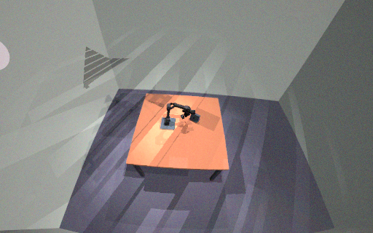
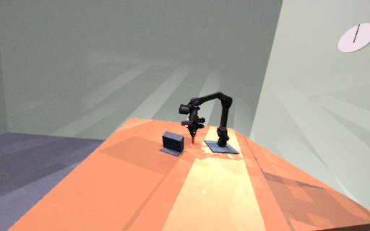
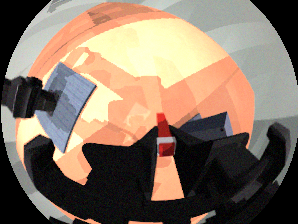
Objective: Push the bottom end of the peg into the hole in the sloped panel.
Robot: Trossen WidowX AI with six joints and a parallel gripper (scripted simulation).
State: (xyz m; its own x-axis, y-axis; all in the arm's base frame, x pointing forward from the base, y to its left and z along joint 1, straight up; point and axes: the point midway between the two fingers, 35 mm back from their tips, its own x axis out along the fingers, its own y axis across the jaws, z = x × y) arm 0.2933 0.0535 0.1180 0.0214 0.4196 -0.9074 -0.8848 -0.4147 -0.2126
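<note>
The panel lies 130 mm ahead of my gripper tip, 10 mm to the right of it and 40 mm below it. The rest, counted from my gripper tip: red peg: 10 mm to the right, 20 mm above.
</note>
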